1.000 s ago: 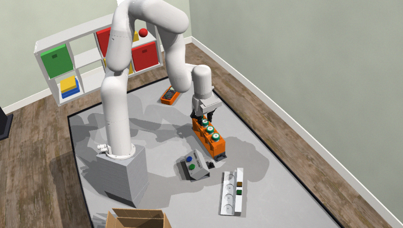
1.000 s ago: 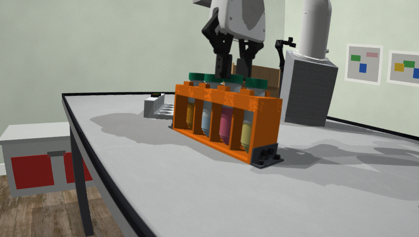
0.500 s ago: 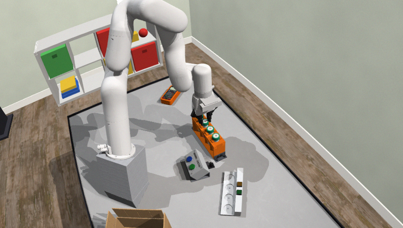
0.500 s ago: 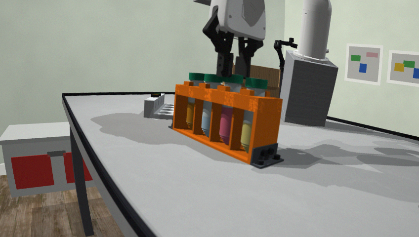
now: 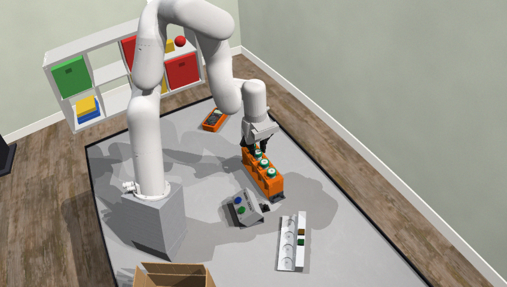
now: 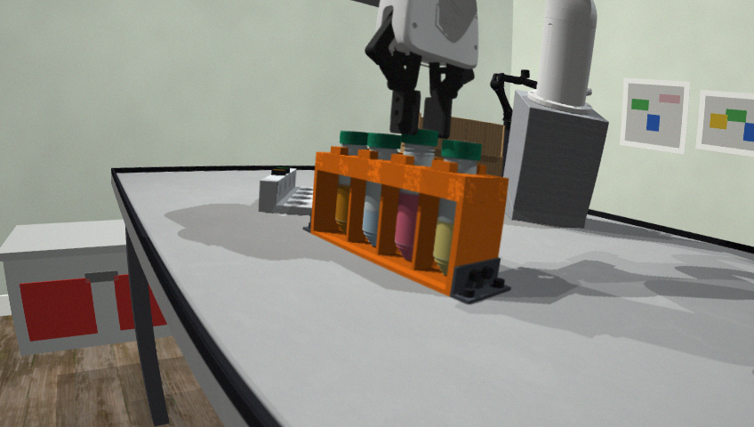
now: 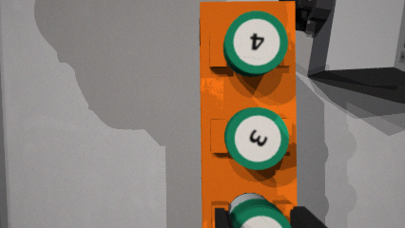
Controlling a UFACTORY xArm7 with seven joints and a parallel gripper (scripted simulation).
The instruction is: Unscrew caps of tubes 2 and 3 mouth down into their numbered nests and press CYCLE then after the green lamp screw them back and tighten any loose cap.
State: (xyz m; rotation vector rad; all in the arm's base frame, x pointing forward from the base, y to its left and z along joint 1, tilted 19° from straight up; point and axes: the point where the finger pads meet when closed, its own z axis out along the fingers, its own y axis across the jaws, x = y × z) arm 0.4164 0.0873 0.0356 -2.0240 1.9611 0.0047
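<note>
The tube 3 threaded neck lies 50 mm to the right of my hand and 30 mm below it. From my hand the other things lie so: cap 1: 50 mm to the left, 30 mm below; then cap 2: 20 mm below; then cap 3: 50 mm to the right, 30 mm below.
</note>
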